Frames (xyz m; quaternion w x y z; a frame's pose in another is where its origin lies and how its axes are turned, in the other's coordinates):
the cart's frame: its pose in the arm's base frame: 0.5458 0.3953 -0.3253 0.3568 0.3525 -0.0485 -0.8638
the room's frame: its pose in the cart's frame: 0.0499 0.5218 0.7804 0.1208 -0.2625 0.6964 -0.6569
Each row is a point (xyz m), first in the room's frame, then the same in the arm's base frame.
Working: the room's frame: its pose in the arm's base frame: 0.3226 -0.1546 0.4038 0.3980 -0.5823 -0.7009 0.1060

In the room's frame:
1: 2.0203 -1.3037 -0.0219
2: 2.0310 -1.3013 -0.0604
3: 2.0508 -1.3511 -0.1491
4: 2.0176 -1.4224 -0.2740
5: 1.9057 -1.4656 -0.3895
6: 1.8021 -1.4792 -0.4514
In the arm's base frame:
1: -0.6268 1.2679 2.0941
2: -0.5989 1.2661 2.1227
3: -0.5750 1.2411 2.2204
4: -0.5419 1.1505 2.3322
5: -0.4943 1.0004 2.3863
6: -0.4615 0.8835 2.3905

